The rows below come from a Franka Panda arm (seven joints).
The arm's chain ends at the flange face. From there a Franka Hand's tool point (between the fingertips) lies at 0.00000 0.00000 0.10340 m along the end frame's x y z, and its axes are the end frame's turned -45 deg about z.
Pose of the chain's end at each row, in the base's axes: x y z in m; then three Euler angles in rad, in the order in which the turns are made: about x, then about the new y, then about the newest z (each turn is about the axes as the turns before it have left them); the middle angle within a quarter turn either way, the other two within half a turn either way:
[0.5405 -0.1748 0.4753 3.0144 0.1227 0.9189]
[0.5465 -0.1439 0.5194 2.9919 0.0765 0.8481]
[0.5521 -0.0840 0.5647 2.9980 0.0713 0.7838]
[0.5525 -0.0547 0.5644 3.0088 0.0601 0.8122]
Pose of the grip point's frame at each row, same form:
[0.5532 -0.1878 0.3735 3.0144 0.1227 0.1335]
[0.5544 -0.1593 0.4175 2.9919 0.0765 0.0627]
[0.5595 -0.0988 0.4626 2.9980 0.0713 -0.0016]
[0.5587 -0.0684 0.4621 3.0088 0.0601 0.0268]

